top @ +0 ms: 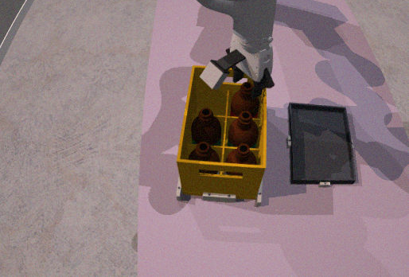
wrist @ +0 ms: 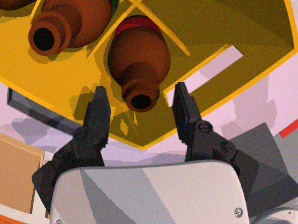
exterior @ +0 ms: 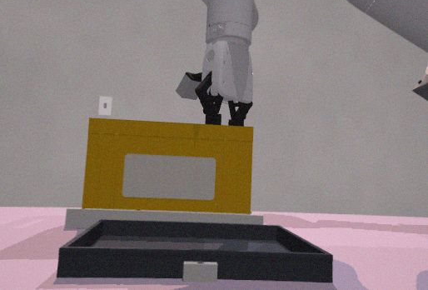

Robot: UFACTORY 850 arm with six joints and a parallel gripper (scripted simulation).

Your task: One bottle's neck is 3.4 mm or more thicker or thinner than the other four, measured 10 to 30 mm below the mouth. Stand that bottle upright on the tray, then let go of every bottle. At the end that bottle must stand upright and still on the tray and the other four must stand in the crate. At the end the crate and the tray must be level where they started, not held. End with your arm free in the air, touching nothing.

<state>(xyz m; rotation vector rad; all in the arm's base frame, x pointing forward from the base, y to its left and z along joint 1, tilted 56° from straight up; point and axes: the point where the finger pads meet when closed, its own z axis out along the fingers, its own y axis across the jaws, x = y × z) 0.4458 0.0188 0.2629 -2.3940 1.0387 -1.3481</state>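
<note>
Right now my hand is 9 cm above the bottle. From my hand the other things lie so: tray: 22 cm to the left, 16 cm below, 9 cm ahead; yellow crate: 9 cm below, 8 cm ahead, 6 cm to the right.
</note>
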